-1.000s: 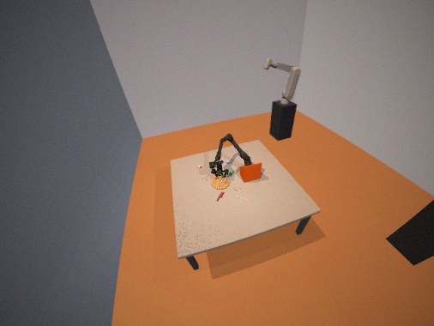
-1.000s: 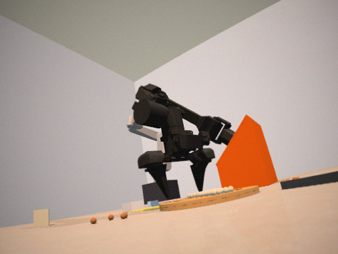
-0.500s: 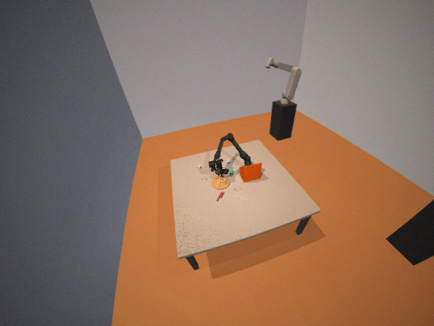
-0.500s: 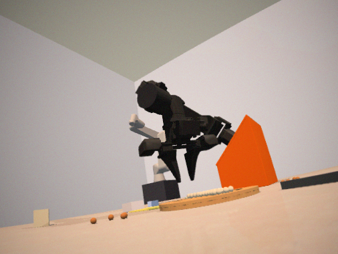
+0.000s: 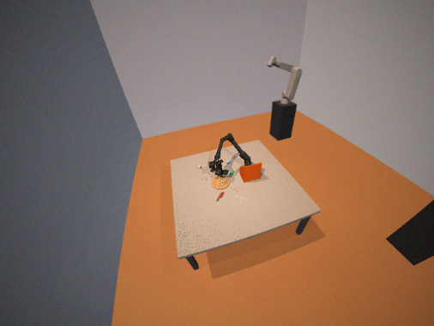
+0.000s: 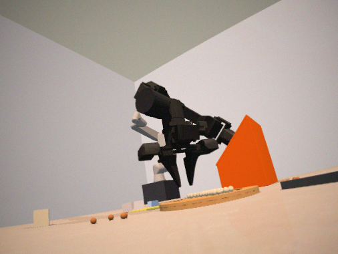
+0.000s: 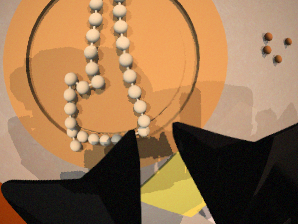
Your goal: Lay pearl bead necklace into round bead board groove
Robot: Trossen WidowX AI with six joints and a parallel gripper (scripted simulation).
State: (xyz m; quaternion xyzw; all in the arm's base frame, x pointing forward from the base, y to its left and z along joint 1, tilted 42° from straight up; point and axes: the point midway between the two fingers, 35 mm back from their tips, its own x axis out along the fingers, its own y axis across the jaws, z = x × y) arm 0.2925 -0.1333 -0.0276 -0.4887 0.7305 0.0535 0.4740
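The round wooden bead board lies 5 cm to the left of my gripper tip, 3 cm below it and 1 cm ahead of it. From my gripper tip the other things lie so: tan cube (28 cm to the right, 18 cm ahead, 2 cm below); then yellow flat piece (12 cm to the right, 4 cm below, 4 cm behind); then red-handled tool (23 cm to the left, 7 cm ahead, 3 cm below).
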